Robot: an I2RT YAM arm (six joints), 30 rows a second.
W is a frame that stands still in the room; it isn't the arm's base.
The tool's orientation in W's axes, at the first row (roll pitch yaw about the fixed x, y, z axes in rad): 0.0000 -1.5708 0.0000
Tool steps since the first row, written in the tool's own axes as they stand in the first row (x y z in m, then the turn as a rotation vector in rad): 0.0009 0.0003 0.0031 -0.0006 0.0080 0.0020; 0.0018 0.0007 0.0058 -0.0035 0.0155 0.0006; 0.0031 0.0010 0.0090 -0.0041 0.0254 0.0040; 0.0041 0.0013 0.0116 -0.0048 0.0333 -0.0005; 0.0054 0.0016 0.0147 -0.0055 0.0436 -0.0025; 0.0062 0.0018 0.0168 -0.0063 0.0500 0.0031; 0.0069 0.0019 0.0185 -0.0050 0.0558 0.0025; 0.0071 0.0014 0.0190 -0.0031 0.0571 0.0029
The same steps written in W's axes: -0.0031 0.0003 0.0009 -0.0020 0.0080 -0.0006; -0.0058 0.0007 0.0018 -0.0006 0.0155 -0.0035; -0.0090 0.0010 0.0031 -0.0040 0.0254 -0.0041; -0.0116 0.0013 0.0041 0.0005 0.0333 -0.0048; -0.0147 0.0016 0.0054 0.0025 0.0436 -0.0055; -0.0168 0.0018 0.0062 -0.0031 0.0500 -0.0063; -0.0185 0.0019 0.0069 -0.0025 0.0558 -0.0050; -0.0190 0.0014 0.0071 -0.0029 0.0571 -0.0031
